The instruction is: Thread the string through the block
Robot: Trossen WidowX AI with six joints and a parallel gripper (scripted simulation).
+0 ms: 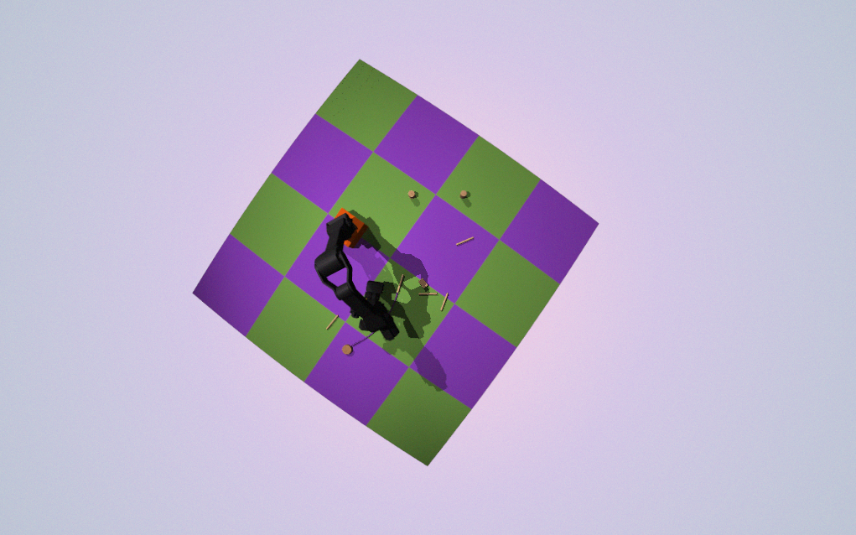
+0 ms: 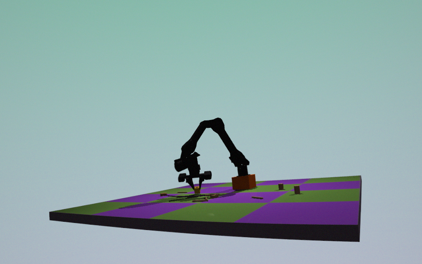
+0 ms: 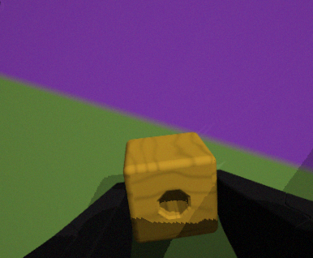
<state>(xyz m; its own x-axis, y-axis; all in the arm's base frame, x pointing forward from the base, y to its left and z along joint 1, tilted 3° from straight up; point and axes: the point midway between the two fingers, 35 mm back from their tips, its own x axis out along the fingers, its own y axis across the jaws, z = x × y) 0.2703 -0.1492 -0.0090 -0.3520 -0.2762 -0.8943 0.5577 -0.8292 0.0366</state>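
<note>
The thin wooden stick lies 50 mm ahead of my gripper tip, 130 mm to the left of it and 20 mm below it. Round my gripper tip: round wooden button (80 mm ahead, 200 mm to the right, 20 mm below); then small wooden piece (110 mm ahead, 210 mm to the left, 20 mm below).
</note>
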